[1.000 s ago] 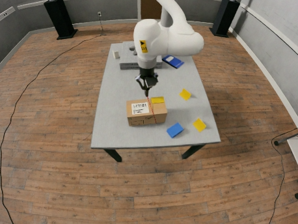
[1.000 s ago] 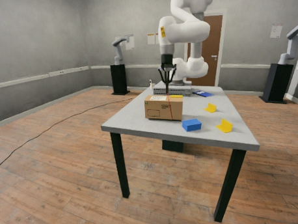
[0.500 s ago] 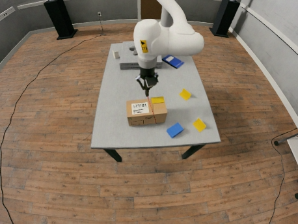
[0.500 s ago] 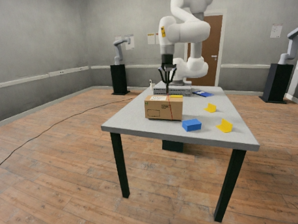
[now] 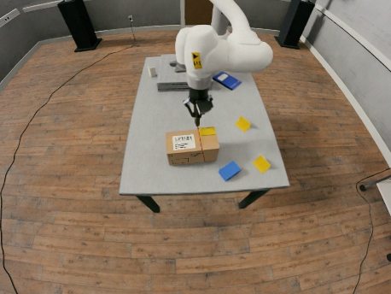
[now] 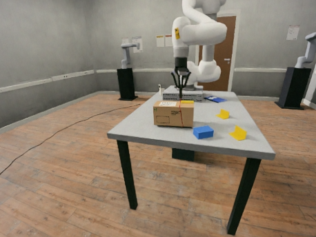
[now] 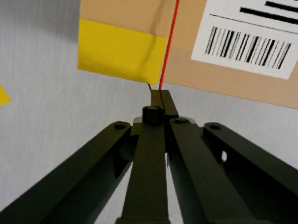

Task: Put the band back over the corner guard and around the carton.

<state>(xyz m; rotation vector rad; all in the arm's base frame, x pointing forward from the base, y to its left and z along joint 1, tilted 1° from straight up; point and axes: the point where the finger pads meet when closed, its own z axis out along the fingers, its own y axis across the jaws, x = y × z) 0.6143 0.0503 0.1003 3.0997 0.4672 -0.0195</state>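
Right now the yellow corner guard is 2 cm ahead of my hand, 5 cm to the left of it and 6 cm below it. From my hand the other things lie so: brown carton: 8 cm ahead, 3 cm to the right, 11 cm below; blue block: 19 cm ahead, 16 cm to the left, 17 cm below.
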